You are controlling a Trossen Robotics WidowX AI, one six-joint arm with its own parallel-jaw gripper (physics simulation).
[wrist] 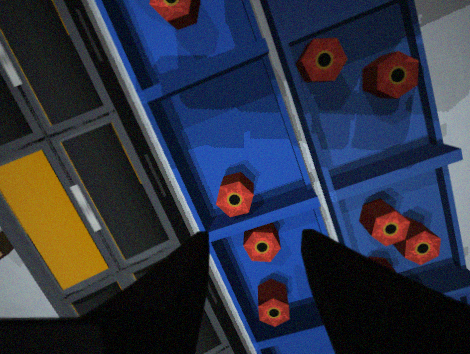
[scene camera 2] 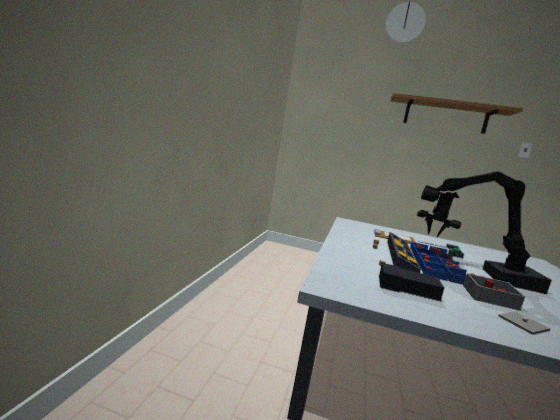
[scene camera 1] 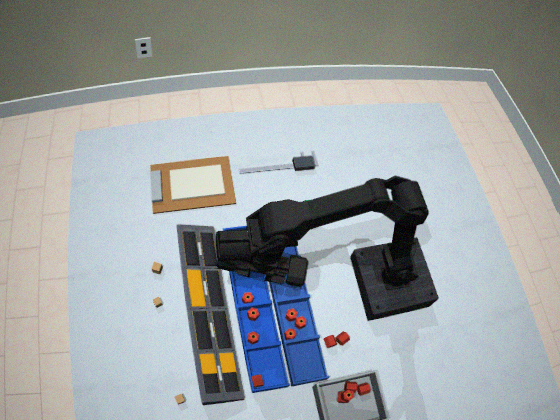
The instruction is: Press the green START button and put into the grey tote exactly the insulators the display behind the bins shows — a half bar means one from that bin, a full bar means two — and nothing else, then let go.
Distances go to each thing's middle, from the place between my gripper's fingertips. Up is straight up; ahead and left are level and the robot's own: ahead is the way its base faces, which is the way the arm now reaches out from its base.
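Relative to the grey tote (scene camera 1: 326, 393), my gripper is 100 mm above, 180 mm past and 320 mm to the right of it. Brown board with pad (scene camera 1: 192, 184): 110 mm below my hand, 140 mm ahead of it and 350 mm to the right of it.
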